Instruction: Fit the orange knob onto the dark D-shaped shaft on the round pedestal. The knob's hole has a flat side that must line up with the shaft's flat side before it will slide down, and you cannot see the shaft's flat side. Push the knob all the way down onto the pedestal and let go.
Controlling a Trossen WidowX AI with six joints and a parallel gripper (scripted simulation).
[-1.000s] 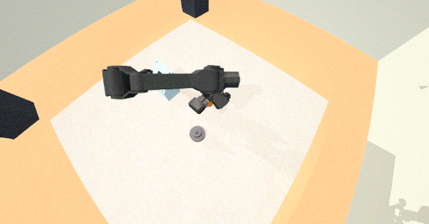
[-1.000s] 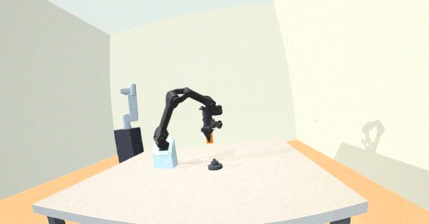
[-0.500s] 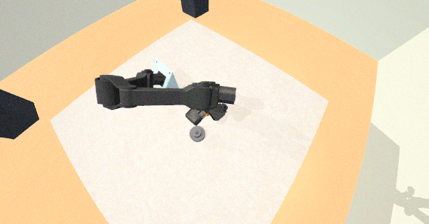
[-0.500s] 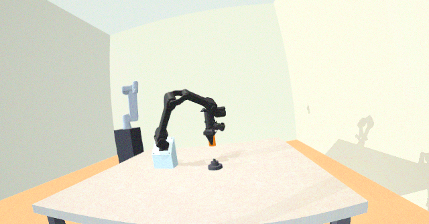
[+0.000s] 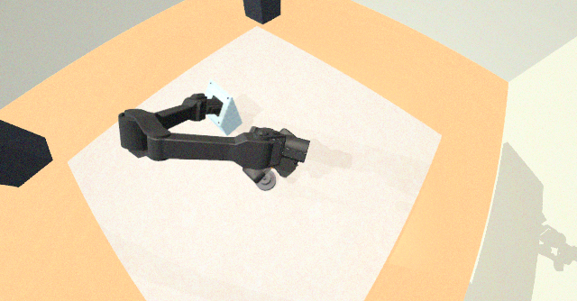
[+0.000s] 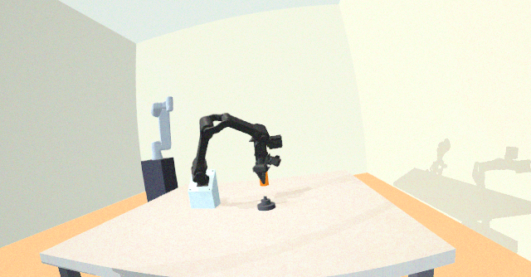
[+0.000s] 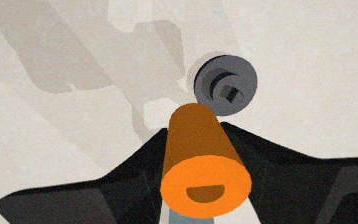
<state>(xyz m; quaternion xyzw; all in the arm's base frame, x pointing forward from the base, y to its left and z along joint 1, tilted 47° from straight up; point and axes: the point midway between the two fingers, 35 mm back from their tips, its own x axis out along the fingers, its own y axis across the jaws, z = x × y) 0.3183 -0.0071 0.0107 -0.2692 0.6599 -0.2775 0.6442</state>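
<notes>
My gripper tip is 80 mm above the pedestal with shaft and 50 mm to the left of it. Round my gripper tip: orange knob (20 mm above).
</notes>
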